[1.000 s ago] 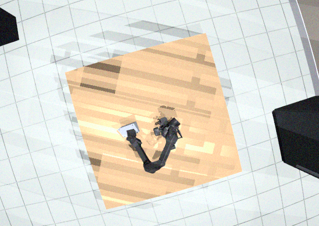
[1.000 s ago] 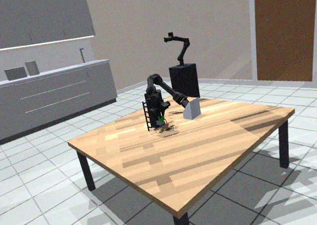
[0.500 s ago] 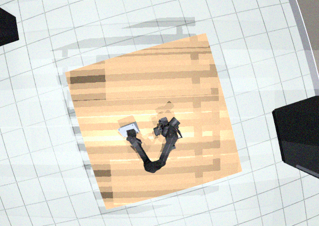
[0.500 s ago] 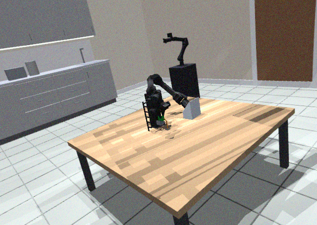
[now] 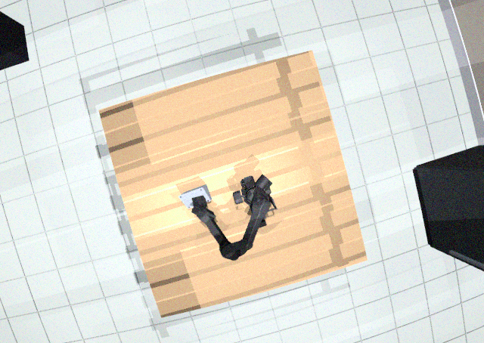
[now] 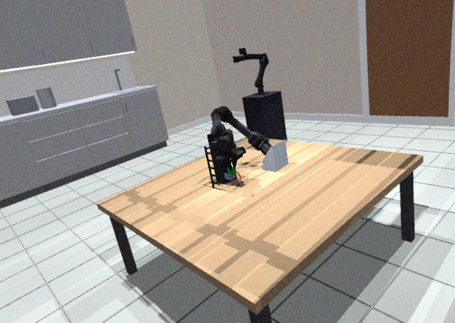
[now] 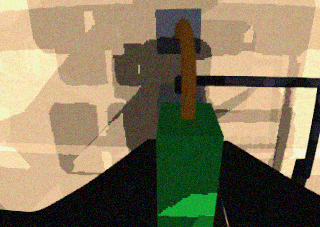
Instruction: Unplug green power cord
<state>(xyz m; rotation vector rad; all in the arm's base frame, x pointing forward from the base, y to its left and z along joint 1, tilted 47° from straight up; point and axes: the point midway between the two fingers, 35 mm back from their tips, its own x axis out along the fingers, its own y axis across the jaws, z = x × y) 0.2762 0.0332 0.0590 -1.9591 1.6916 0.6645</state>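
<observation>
Right now the green plug is 10 mm ahead of my gripper tip and 30 mm to the right of it.
</observation>
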